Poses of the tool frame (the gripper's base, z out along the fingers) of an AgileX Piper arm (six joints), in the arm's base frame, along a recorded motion.
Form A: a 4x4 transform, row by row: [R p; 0 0 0 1], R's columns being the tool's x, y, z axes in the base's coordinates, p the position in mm. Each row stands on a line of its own.
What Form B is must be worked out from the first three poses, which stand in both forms.
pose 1, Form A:
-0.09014 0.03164 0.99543 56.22
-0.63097 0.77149 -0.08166 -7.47
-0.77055 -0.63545 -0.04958 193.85
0 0 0 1
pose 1, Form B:
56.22 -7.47 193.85
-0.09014 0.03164 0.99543
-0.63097 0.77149 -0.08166
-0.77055 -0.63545 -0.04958

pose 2, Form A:
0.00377 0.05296 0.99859 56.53
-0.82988 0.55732 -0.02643 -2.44
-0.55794 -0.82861 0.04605 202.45
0 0 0 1
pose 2, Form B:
56.53 -2.44 202.45
0.00377 0.05296 0.99859
-0.82988 0.55732 -0.02643
-0.55794 -0.82861 0.04605

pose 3, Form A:
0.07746 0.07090 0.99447 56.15
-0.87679 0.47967 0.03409 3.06
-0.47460 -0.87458 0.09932 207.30
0 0 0 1
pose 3, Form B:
56.15 3.06 207.30
0.07746 0.07090 0.99447
-0.87679 0.47967 0.03409
-0.47460 -0.87458 0.09932

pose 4, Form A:
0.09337 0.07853 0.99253 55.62
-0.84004 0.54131 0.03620 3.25
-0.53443 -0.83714 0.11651 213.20
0 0 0 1
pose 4, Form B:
55.62 3.25 213.20
0.09337 0.07853 0.99253
-0.84004 0.54131 0.03620
-0.53443 -0.83714 0.11651

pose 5, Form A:
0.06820 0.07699 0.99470 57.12
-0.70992 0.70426 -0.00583 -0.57
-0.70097 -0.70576 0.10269 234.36
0 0 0 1
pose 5, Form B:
57.12 -0.57 234.36
0.06820 0.07699 0.99470
-0.70992 0.70426 -0.00583
-0.70097 -0.70576 0.10269

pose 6, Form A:
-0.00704 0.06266 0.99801 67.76
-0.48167 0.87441 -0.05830 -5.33
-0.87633 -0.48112 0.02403 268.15
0 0 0 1
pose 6, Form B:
67.76 -5.33 268.15
-0.00704 0.06266 0.99801
-0.48167 0.87441 -0.05830
-0.87633 -0.48112 0.02403

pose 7, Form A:
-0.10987 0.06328 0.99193 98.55
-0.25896 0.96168 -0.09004 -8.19
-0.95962 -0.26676 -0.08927 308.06
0 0 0 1
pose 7, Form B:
98.55 -8.19 308.06
-0.10987 0.06328 0.99193
-0.25896 0.96168 -0.09004
-0.95962 -0.26676 -0.08927

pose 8, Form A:
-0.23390 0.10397 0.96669 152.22
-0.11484 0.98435 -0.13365 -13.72
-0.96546 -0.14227 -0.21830 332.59
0 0 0 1
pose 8, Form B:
152.22 -13.72 332.59
-0.23390 0.10397 0.96669
-0.11484 0.98435 -0.13365
-0.96546 -0.14227 -0.21830

